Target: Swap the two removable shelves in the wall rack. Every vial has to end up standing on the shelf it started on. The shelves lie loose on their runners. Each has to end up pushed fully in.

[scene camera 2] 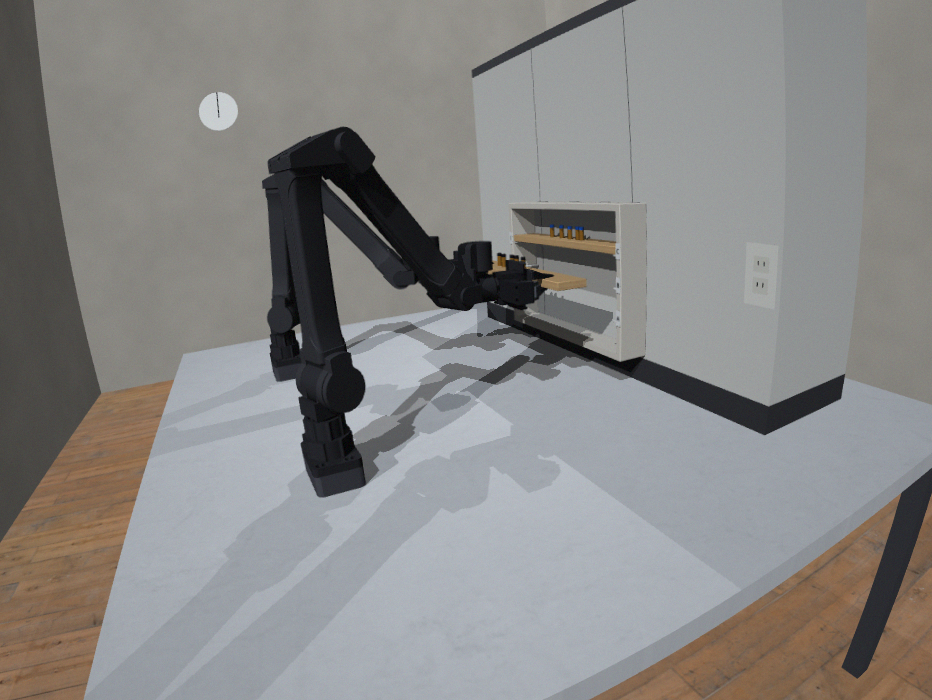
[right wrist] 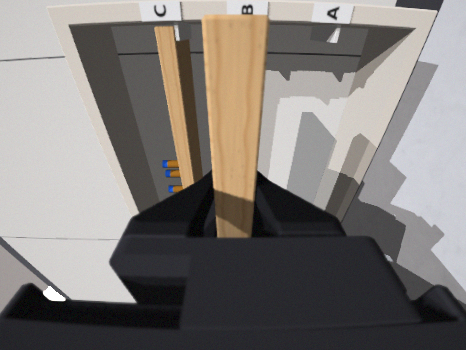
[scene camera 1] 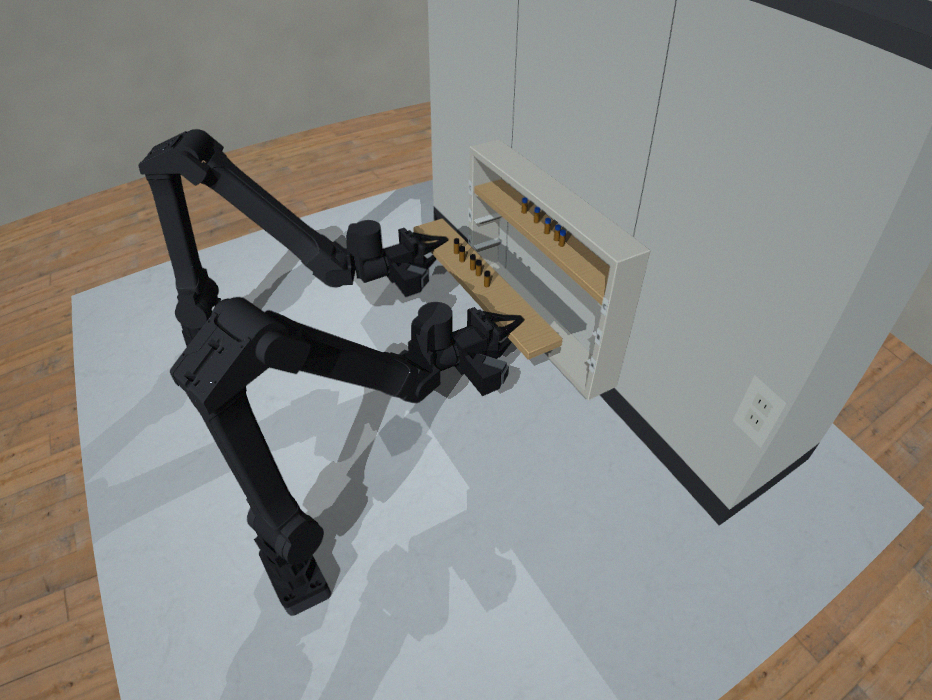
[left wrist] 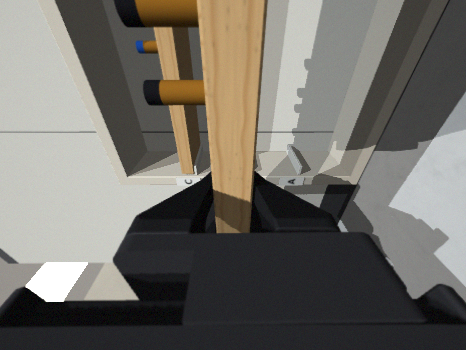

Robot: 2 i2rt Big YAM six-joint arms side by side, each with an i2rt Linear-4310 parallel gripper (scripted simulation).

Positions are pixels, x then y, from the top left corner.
Labels:
wooden shelf: scene camera 2 603, 246; right wrist 175, 57; scene camera 1 590, 272; left wrist 173, 45
wooden shelf: scene camera 2; right wrist; scene camera 1 533, 337; left wrist 232, 46
same spot on wall: (right wrist: 64, 188) = (scene camera 1: 565, 100)
same spot on wooden shelf: (right wrist: 235, 46) = (scene camera 2: 555, 286)

